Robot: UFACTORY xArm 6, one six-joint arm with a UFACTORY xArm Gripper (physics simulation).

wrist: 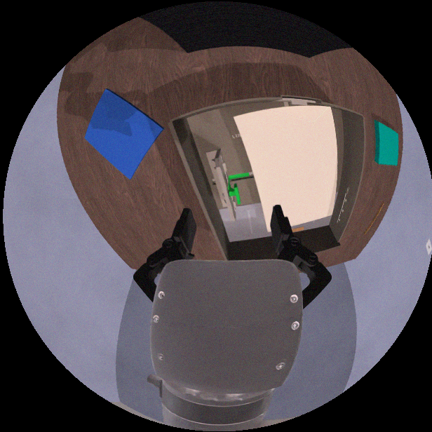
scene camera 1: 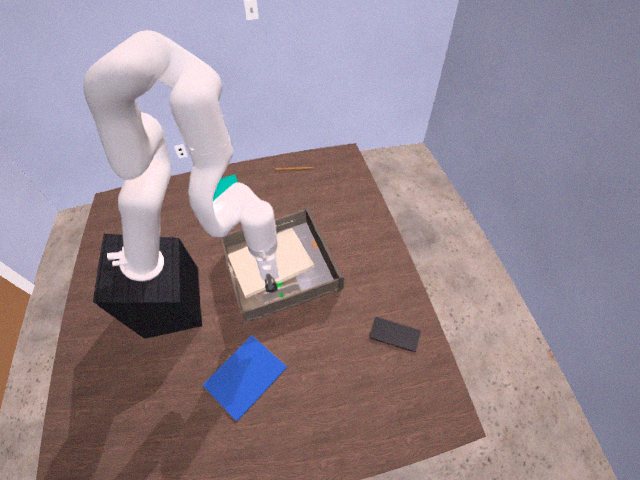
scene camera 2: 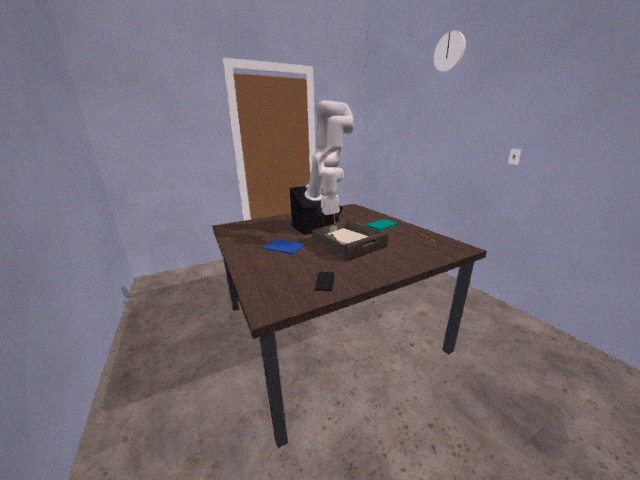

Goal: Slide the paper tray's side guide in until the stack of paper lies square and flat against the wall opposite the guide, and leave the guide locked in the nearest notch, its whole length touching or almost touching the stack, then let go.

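Where they show: gripper, fingertip midpoint: (scene camera 1: 269,276) (scene camera 2: 329,223); arm's base, link origin: (scene camera 1: 141,262) (scene camera 2: 313,195).
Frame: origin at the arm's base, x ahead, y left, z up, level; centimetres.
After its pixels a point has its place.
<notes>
The paper tray (scene camera 1: 294,302) {z -20.2, x 37.6, y -20.5 cm} (scene camera 2: 361,248) {z -18.4, x 54.8, y -12.2 cm} (wrist: 310,245) holds a cream stack of paper (scene camera 1: 295,250) {z -19.1, x 45.5, y -3.3 cm} (scene camera 2: 349,236) {z -19.1, x 36.8, y -2.5 cm} (wrist: 300,165). In the wrist view the stack sits slightly askew, with a narrow gap at the lower part of the right wall. The grey side guide (wrist: 224,192) stands near the left wall, apart from the stack, with tray floor between them. Its green latch (scene camera 1: 281,295) {z -20.2, x 34.8, y -16.5 cm} (scene camera 2: 331,235) {z -15.8, x 34.5, y -15.1 cm} (wrist: 237,190) is on the stack side. My gripper (scene camera 1: 270,284) {z -8.8, x 33.1, y -15.1 cm} (wrist: 232,215) is open and empty, above the guide's side of the tray; its fingertip height is unclear.
A blue book (scene camera 1: 245,378) {z -22.4, x 14.9, y -35.9 cm} (scene camera 2: 283,245) {z -22.4, x 14.5, y -35.4 cm} (wrist: 125,135) lies beside the tray on the guide's side. A teal book (scene camera 1: 225,186) {z -21.4, x 31.9, y 41.7 cm} (scene camera 2: 382,224) {z -21.4, x 32.2, y 36.1 cm} (wrist: 387,143) lies beyond the opposite wall. A black slab (scene camera 1: 394,334) {z -22.4, x 60.8, y -43.3 cm} (scene camera 2: 325,281) {z -22.4, x 62.2, y -44.1 cm} and a thin orange stick (scene camera 1: 294,168) {z -22.6, x 63.0, y 39.4 cm} also lie on the table.
</notes>
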